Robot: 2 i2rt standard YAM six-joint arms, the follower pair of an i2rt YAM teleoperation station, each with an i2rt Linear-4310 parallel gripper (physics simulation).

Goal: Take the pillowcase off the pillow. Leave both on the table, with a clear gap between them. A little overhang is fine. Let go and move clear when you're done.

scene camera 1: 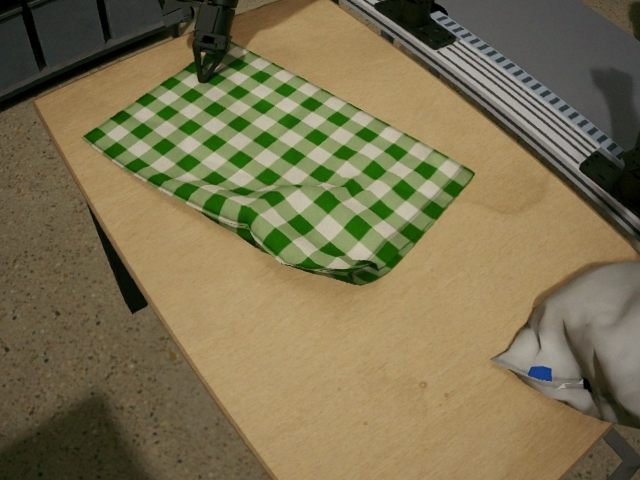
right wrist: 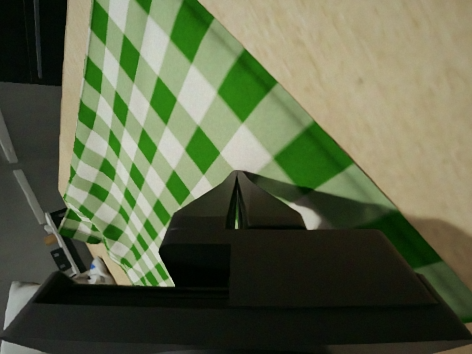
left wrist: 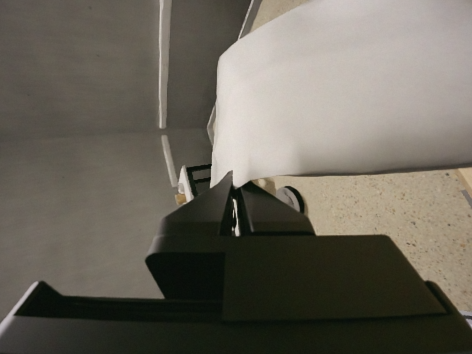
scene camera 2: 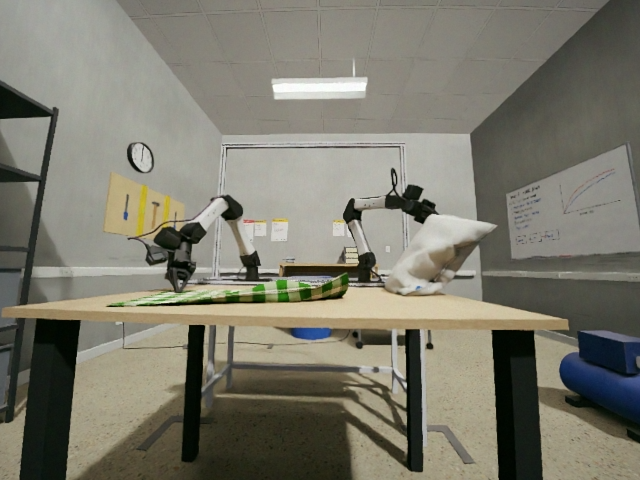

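The green-and-white checked pillowcase [scene camera 1: 289, 134] [scene camera 2: 258, 292] [right wrist: 197, 95] lies mostly flat on the table, with a raised fold along its side and its end nearer the pillow lifted. The white pillow [scene camera 1: 610, 330] [scene camera 2: 434, 253] [left wrist: 325, 100] is apart from it, tilted up, its lower end with a blue mark on the table. My left gripper [scene camera 2: 435, 213] [left wrist: 235, 177] is shut on the pillow's upper corner. My right gripper [scene camera 1: 203, 80] [scene camera 2: 178, 290] [right wrist: 236, 176] is shut on the pillowcase near its far end, low at the table; the pinched cloth is mostly hidden.
The wooden table [scene camera 1: 361, 361] [scene camera 2: 289, 316] shows between the pillowcase and the pillow. The arms' mounting rail [scene camera 1: 516, 113] runs along the table's far side. Grey bins [scene camera 1: 67, 31] stand past the upper-left edge in scene camera 1.
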